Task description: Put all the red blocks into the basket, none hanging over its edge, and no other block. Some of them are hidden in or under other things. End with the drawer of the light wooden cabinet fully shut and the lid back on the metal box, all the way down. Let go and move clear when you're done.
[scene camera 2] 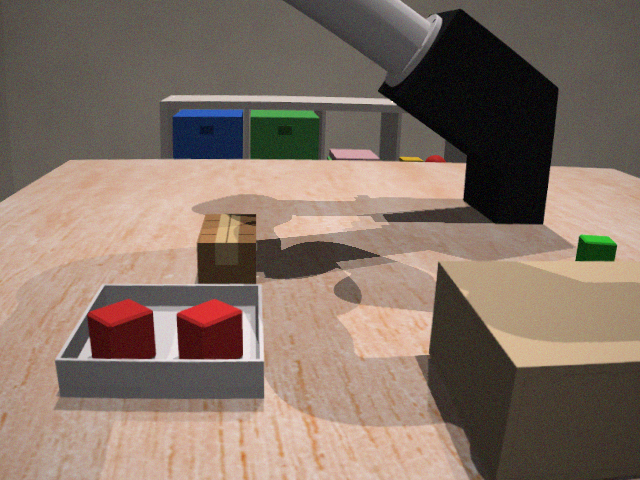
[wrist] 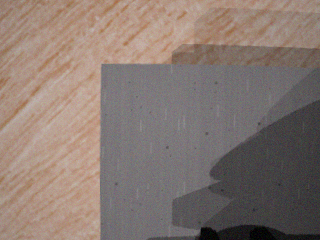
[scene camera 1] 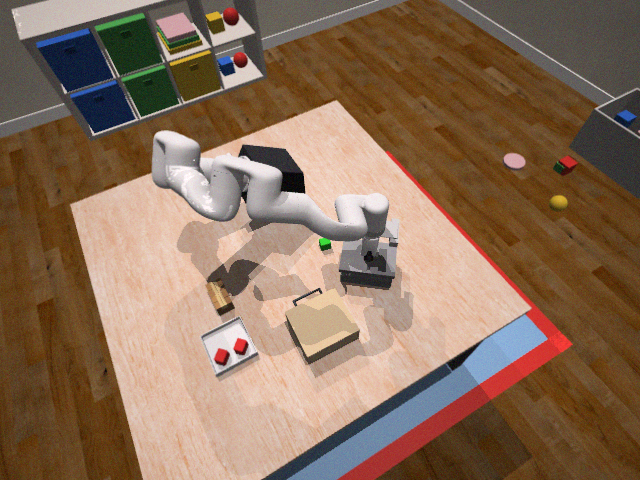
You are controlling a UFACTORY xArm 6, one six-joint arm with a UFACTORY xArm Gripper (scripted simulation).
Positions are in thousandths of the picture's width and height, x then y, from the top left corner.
Labels:
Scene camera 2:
light wooden cabinet: 832, 736
basket: 259, 784
small dark wooden crate: 354, 516
green block: 923, 516
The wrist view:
grey lid: 564, 602
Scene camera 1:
light wooden cabinet: 505, 676
basket: 351, 701

